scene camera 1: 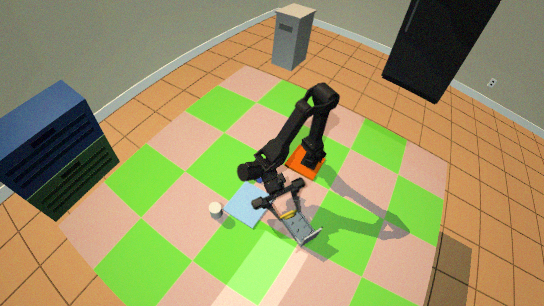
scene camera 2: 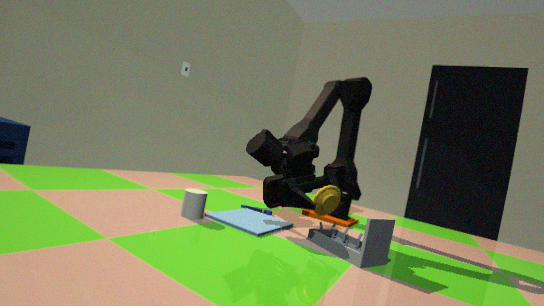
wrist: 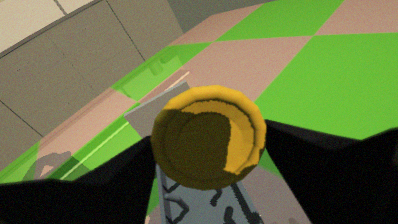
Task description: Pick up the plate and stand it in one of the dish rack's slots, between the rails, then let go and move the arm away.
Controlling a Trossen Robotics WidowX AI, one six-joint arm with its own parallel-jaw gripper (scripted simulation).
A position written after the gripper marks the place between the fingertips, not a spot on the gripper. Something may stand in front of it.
The gripper (scene camera 2: 329, 203) holds a yellow plate (wrist: 209, 137). Further things: a grey dish rack (scene camera 2: 372, 251) and a light blue mat (scene camera 2: 257, 224).
The grey dish rack shows as well in scene camera 1 (scene camera 1: 297, 225). The gripper shows as well in scene camera 1 (scene camera 1: 289, 217) and in the wrist view (wrist: 207, 135). The light blue mat also shows in scene camera 1 (scene camera 1: 239, 206).
